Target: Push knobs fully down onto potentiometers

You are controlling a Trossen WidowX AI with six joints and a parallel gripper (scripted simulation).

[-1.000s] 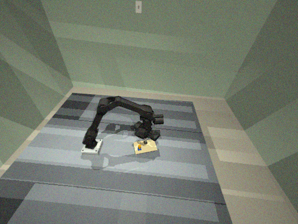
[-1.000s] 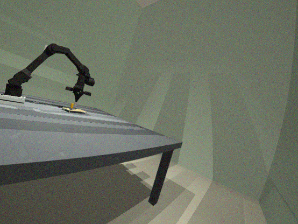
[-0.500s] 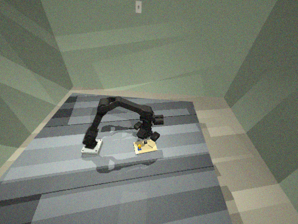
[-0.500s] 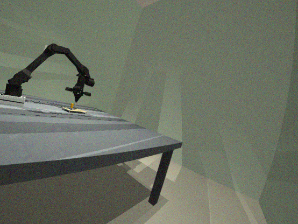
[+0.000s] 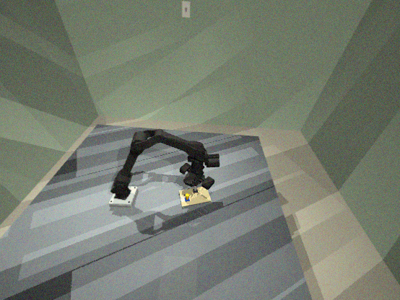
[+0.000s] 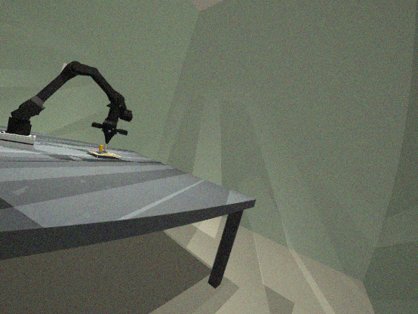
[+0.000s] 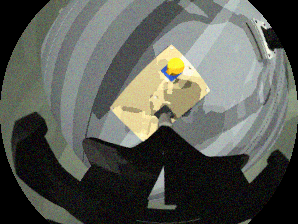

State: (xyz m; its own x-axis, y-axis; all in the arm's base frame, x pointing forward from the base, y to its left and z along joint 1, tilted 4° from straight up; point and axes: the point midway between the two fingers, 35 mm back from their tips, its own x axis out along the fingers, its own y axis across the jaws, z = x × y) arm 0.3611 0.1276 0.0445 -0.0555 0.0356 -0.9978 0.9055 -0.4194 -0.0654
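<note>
Right now my gripper tip is 1 cm above the grey knob. Round my gripper tip: orange knob: 3 cm behind, 6 cm to the right, 2 cm below.
</note>
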